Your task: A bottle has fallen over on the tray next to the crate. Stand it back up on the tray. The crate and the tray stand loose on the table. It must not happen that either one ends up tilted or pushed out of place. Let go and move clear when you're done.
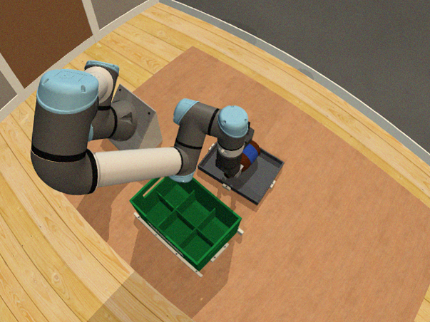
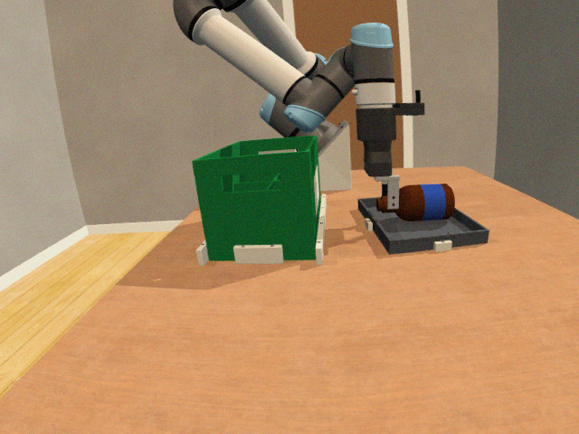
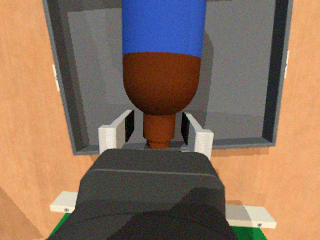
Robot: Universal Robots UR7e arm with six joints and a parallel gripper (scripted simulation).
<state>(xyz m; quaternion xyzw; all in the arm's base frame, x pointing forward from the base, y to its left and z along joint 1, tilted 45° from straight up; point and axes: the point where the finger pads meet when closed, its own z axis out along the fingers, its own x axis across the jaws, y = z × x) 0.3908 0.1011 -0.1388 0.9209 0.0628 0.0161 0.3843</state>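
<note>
Now: hand 5 cm to the right of the bottle and 2 cm above it. Also, from my hand: green crate: 3 cm ahead, 24 cm to the right, 2 cm above; then dark grey tray: 5 cm to the left, 5 cm below.
</note>
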